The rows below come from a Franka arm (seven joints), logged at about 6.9 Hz.
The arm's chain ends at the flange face. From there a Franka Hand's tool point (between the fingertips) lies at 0.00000 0.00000 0.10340 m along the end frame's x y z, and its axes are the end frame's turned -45 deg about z.
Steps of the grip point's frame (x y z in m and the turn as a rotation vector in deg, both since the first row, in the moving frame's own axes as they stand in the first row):
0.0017 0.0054 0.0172 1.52 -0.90 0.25
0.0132 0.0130 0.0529 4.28 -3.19 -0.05
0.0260 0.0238 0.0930 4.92 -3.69 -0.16
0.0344 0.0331 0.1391 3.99 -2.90 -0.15
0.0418 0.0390 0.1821 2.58 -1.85 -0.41
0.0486 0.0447 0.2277 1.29 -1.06 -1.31
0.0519 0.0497 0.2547 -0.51 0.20 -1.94
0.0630 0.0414 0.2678 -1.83 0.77 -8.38
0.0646 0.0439 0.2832 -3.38 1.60 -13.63
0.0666 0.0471 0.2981 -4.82 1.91 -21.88
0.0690 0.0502 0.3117 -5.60 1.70 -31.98
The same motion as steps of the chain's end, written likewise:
0.0081 0.0034 0.0172 0.44 -1.71 0.25
0.0280 0.0012 0.0533 0.77 -5.28 -0.05
0.0462 0.0000 0.0936 0.87 -6.09 -0.16
0.0565 0.0005 0.1395 0.77 -4.87 -0.15
0.0628 -0.0011 0.1823 0.52 -3.13 -0.41
0.0690 -0.0025 0.2277 0.16 -1.66 -1.31
0.0709 -0.0019 0.2547 -0.22 0.50 -1.94
0.0704 -0.0164 0.2679 -0.75 1.84 -8.38
0.0702 -0.0161 0.2834 -1.26 3.52 -13.63
0.0713 -0.0158 0.2985 -2.06 4.76 -21.88
0.0741 -0.0155 0.3122 -2.76 5.16 -31.98

